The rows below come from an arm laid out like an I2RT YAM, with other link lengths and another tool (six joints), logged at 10 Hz.
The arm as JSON. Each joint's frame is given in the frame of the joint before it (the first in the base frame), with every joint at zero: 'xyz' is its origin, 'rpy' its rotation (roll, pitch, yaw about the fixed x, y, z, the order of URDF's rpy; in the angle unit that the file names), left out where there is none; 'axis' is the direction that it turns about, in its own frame. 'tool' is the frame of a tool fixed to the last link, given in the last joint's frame.
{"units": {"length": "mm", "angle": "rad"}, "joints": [
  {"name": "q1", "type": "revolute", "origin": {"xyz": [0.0, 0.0, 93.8]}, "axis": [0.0, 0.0, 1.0]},
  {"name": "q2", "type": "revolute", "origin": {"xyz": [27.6, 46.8, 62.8]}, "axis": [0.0, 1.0, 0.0]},
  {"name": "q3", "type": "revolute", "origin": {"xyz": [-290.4, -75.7, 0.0]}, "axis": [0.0, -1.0, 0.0]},
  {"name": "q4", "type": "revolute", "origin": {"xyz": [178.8, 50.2, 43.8]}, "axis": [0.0, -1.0, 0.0]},
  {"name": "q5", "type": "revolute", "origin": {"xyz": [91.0, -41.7, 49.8]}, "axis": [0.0, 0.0, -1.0]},
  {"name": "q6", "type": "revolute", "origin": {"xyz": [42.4, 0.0, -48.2]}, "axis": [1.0, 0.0, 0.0]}
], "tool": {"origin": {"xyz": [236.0, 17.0, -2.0], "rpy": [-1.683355, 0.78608, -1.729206]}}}
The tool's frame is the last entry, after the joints.
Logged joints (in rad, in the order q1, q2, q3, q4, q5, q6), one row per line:
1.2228 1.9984 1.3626 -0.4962 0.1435 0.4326
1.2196 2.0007 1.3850 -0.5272 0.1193 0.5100
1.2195 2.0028 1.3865 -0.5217 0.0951 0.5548
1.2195 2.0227 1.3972 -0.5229 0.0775 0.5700
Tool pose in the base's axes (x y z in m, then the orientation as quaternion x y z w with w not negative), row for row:
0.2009 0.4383 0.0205 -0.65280 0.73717 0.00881 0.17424
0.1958 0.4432 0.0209 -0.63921 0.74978 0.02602 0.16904
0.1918 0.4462 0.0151 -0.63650 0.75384 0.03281 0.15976
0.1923 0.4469 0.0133 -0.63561 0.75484 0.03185 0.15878
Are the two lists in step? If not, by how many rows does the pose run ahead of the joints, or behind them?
The pose runs 1 row ahead of the joints: the pose in row i belongs to the joints in row i + 1.
